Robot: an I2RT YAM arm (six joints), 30 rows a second.
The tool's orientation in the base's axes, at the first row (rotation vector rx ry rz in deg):
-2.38, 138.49, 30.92
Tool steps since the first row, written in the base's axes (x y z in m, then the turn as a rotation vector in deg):
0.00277, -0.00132, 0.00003, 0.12, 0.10, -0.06
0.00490, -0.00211, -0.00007, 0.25, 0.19, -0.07
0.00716, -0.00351, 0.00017, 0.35, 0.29, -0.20
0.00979, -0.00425, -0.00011, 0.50, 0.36, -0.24
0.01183, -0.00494, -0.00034, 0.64, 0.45, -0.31
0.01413, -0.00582, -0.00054, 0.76, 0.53, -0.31
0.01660, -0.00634, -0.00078, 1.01, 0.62, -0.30
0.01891, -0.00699, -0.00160, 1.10, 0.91, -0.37
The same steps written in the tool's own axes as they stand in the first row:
-0.00234, -0.00165, 0.00111, -0.05, 0.05, 0.15
-0.00403, -0.00276, 0.00214, -0.13, 0.11, 0.27
-0.00610, -0.00432, 0.00277, -0.12, 0.13, 0.46
-0.00808, -0.00553, 0.00425, -0.21, 0.16, 0.61
-0.00962, -0.00658, 0.00535, -0.27, 0.19, 0.77
-0.01140, -0.00783, 0.00652, -0.35, 0.25, 0.88
-0.01325, -0.00880, 0.00796, -0.55, 0.29, 1.05
-0.01464, -0.01008, 0.00965, -0.54, 0.52, 1.27

